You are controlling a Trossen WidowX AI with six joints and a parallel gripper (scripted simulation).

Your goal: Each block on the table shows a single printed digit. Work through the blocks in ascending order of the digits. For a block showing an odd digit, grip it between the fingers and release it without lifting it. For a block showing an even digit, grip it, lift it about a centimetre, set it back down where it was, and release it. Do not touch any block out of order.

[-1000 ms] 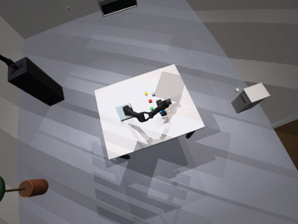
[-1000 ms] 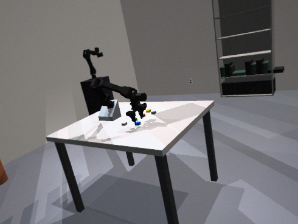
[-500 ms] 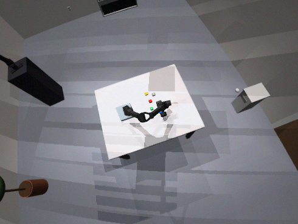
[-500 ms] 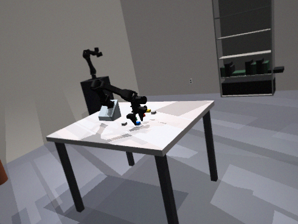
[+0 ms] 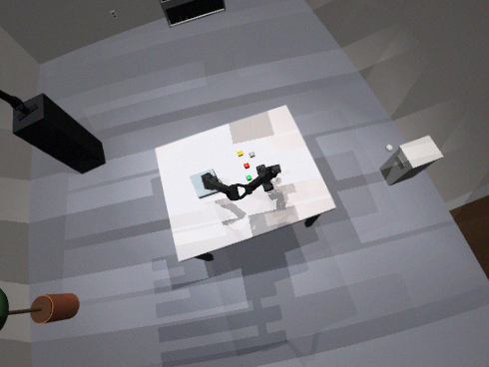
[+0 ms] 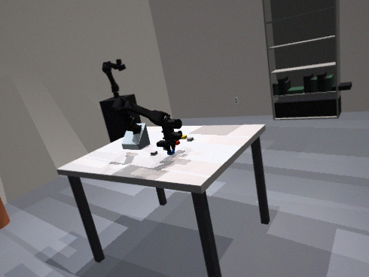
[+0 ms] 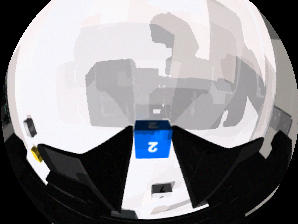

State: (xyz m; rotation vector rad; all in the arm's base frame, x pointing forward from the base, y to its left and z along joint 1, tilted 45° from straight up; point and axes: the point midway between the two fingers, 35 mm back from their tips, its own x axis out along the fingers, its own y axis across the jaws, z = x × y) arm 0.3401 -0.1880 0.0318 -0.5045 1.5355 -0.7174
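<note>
The grey block is 240 mm to the left of my gripper tip and 10 mm ahead of it. Round my gripper tip: green block (90 mm behind, 80 mm to the left); then blue block (10 mm behind); then red block (170 mm to the left, 60 mm behind).
</note>
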